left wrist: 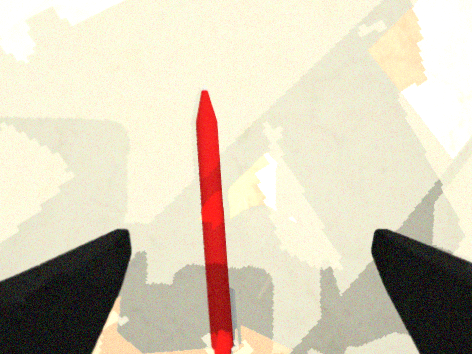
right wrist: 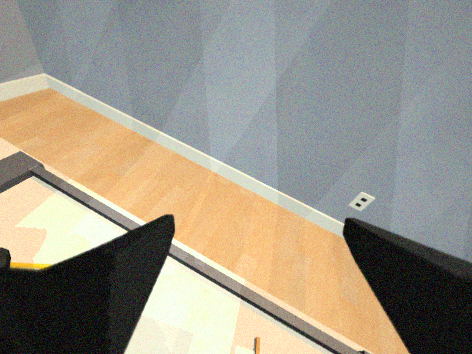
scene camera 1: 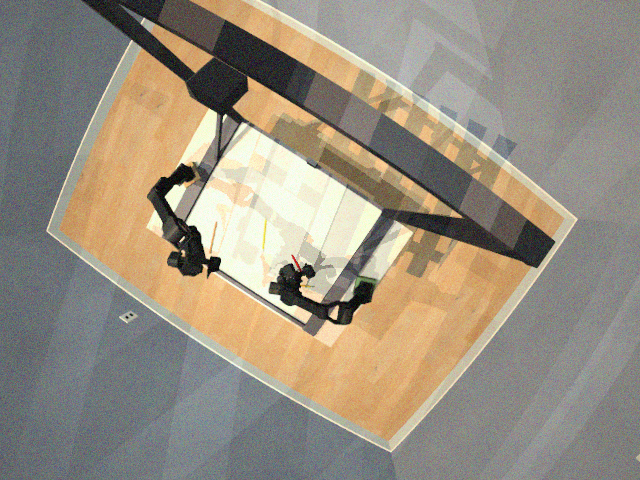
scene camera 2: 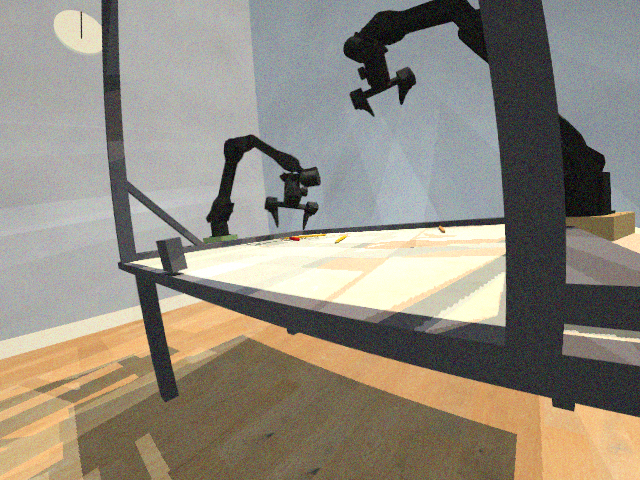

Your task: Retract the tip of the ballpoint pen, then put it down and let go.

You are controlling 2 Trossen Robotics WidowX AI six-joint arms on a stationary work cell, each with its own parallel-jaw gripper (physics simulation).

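Seen in the pictures: left gripper, fingertip midpoint: [left wrist: 252, 241] [scene camera 1: 298, 266] [scene camera 2: 290, 228]; right gripper, fingertip midpoint: [right wrist: 258, 224] [scene camera 1: 195, 276] [scene camera 2: 387, 110]; left arm's base, origin of the base link: [scene camera 1: 364, 288]; right arm's base, origin of the base link: [scene camera 1: 188, 174] [scene camera 2: 582, 215].
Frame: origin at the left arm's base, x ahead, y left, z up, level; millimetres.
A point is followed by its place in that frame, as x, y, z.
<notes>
The red ballpoint pen [scene camera 1: 296, 262] {367, -47, -29} [scene camera 2: 294, 238] {369, -54, -30} [left wrist: 212, 210] {364, -38, -28} lies flat on the table. In the left wrist view its tapered end points up and its other end runs off the bottom edge; a grey clip shows along its lower right side. My left gripper [scene camera 2: 290, 227] {351, -38, 4} [left wrist: 252, 241] {351, -38, 4} is open and empty, low above the pen, which lies between the lines of its fingers, nearer the picture's left finger. My right gripper [scene camera 2: 387, 109] {710, 4, 352} [right wrist: 258, 224] {710, 4, 352} is open and empty, high over the table and away from the pen.
A yellow pencil [scene camera 1: 264, 235] {556, -148, -31} [scene camera 2: 340, 239] {563, -180, -34} lies near the pen. Another yellow pencil [scene camera 1: 307, 286] {286, 67, -31} [scene camera 2: 312, 236] {384, 74, -37} is partly under my left arm. An orange-brown stick [scene camera 1: 213, 237] {826, -78, -33} [scene camera 2: 441, 228] {827, -88, -31} [right wrist: 257, 345] {832, -1, -31} lies near the right arm. Dark frame posts [scene camera 2: 529, 180] {783, -711, 29} stand at the table's edge.
</notes>
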